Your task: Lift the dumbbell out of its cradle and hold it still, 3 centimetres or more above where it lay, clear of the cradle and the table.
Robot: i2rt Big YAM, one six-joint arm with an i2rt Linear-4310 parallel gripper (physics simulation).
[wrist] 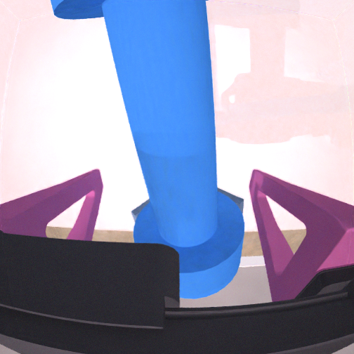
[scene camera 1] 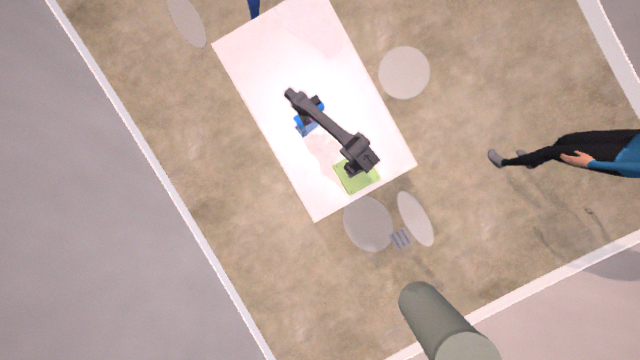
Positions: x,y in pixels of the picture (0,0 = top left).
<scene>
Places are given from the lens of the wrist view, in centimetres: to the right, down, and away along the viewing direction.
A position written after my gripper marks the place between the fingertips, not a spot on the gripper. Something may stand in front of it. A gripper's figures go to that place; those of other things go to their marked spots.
my gripper [wrist: 175,177]: 0, 0, 13
blue dumbbell [wrist: 163,63]: 0, -4, 6
</scene>
